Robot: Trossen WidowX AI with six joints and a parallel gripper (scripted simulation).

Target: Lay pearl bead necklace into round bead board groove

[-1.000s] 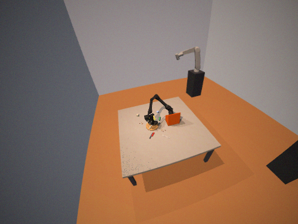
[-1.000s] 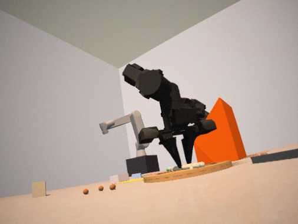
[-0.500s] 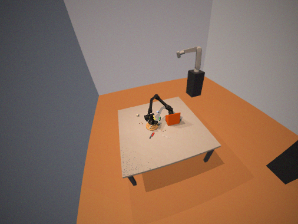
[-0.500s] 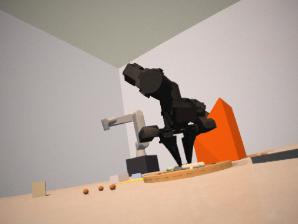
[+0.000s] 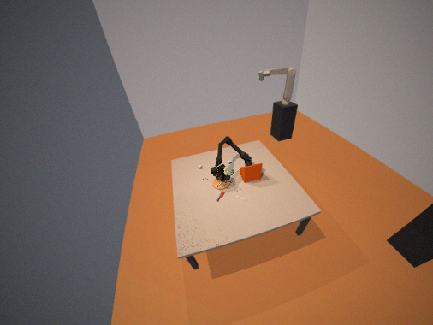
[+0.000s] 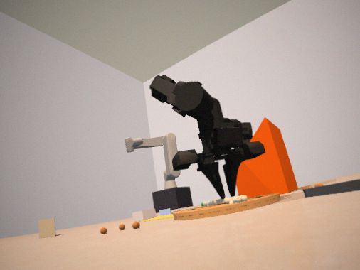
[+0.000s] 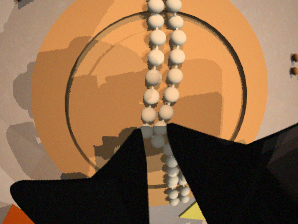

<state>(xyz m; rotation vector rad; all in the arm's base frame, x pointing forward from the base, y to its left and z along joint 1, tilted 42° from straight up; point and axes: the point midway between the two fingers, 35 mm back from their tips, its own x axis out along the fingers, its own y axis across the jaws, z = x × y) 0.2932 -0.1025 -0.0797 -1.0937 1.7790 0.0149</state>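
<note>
My gripper tip is now 1 cm short of the round wooden bead board and 1 cm above it. Round my gripper tip: tan cube: 18 cm ahead, 33 cm to the right; yellow flat piece: 4 cm behind, 17 cm to the right, 2 cm below; red-handled tool: 7 cm ahead, 17 cm to the left, 1 cm below.
</note>
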